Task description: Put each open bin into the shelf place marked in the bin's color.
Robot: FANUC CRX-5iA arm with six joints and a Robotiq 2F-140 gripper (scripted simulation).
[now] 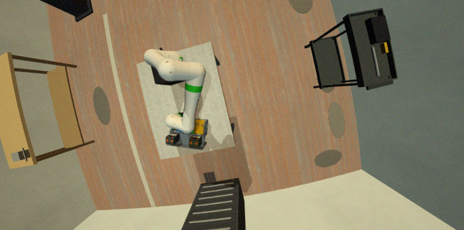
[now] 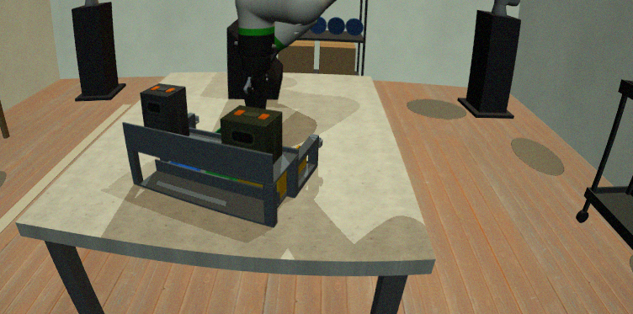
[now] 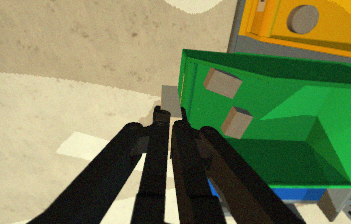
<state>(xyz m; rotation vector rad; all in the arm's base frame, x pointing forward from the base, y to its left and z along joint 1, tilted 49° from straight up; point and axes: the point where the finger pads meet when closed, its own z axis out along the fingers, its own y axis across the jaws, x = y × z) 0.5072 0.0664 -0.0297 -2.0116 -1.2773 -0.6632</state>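
My gripper is now 9 cm short of the green bin and 4 cm to the left of it. Round my hand: yellow bin (19 cm ahead, 5 cm to the left, 1 cm below).
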